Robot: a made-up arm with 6 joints.
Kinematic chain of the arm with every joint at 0, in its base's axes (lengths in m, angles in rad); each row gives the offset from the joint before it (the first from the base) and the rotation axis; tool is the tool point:
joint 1: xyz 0 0 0.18 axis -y
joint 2: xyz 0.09 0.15 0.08 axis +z
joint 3: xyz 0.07 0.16 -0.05 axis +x
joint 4: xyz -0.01 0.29 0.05 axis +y
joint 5: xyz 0.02 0.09 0 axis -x
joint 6: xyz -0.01 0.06 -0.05 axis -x
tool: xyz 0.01 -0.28 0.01
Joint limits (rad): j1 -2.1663..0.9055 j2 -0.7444..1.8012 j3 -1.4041..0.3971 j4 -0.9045..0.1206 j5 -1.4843..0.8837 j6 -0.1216..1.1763
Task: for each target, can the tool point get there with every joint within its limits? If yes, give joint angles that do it. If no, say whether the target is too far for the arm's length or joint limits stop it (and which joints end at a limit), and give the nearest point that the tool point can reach.
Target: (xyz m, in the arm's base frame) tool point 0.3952 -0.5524 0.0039
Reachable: no: joint limits stop it (at a limit: joint 1, joint 2, joint 3, joint 4, joint 6) | nearest point 0.4527 -0.0378 0.2227 | short by 0.562 m
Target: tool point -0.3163 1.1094 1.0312
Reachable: no: too far | nearest point -0.1211 0.6998 0.6694 | short by 0.580 m
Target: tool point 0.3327 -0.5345 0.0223
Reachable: no: joint limits stop it (at a limit: joint 1, joint 2, joint 3, joint 4, joint 6) | nearest point 0.4393 -0.0330 0.2160 | short by 0.548 m
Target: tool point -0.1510 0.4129 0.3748
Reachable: yes | joints -0.3497 0.9980 -0.2952 -0.1829 0.5978 0.1029
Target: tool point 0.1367 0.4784 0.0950
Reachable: yes | joints 0.6050 0.4156 -0.5574 -0.2298 -1.1255 0.4754
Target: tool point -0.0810 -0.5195 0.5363
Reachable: no: joint limits stop it (at a limit: joint 2, joint 4, joint 6) | nearest point -0.1026 -0.0796 0.6314 | short by 0.451 m
